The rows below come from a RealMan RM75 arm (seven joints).
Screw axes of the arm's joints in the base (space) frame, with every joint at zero. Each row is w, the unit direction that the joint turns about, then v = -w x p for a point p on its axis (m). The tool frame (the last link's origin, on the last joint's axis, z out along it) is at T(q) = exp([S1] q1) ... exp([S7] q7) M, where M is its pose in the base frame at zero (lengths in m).
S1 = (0, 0, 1, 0, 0, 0)
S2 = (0, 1, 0, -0.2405, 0, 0)
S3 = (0, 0, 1, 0, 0, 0)
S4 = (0, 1, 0, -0.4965, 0, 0)
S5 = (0, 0, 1, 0, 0, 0)
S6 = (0, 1, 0, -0.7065, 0, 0)
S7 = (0, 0, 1, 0, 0, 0)
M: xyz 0 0 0.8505 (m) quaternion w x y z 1 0 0 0
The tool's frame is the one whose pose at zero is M.
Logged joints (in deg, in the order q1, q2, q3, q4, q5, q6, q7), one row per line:
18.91, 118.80, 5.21, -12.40, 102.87, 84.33, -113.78
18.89, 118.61, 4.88, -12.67, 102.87, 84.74, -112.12
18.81, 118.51, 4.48, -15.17, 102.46, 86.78, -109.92
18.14, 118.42, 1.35, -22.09, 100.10, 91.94, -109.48
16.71, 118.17, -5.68, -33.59, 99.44, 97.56, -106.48
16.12, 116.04, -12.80, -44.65, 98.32, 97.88, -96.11
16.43, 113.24, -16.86, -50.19, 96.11, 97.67, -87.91
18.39, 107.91, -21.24, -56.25, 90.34, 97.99, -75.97
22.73, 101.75, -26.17, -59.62, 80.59, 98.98, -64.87
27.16, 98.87, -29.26, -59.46, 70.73, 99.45, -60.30
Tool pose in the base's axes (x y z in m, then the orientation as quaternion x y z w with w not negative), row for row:
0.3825, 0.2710, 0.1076, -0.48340, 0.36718, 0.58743, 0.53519
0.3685, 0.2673, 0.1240, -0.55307, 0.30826, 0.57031, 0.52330
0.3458, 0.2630, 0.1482, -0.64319, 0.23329, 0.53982, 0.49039
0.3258, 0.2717, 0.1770, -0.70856, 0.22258, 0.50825, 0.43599
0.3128, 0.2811, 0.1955, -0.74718, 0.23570, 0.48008, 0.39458
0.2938, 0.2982, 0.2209, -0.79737, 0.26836, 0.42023, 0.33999
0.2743, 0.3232, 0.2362, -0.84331, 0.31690, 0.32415, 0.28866
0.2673, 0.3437, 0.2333, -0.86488, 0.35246, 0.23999, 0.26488
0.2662, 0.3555, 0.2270, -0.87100, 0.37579, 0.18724, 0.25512
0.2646, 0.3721, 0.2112, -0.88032, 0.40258, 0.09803, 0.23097
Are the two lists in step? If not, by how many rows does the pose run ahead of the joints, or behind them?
The pose runs 2 rows ahead of the joints: the pose in row i belongs to the joints in row i + 2.
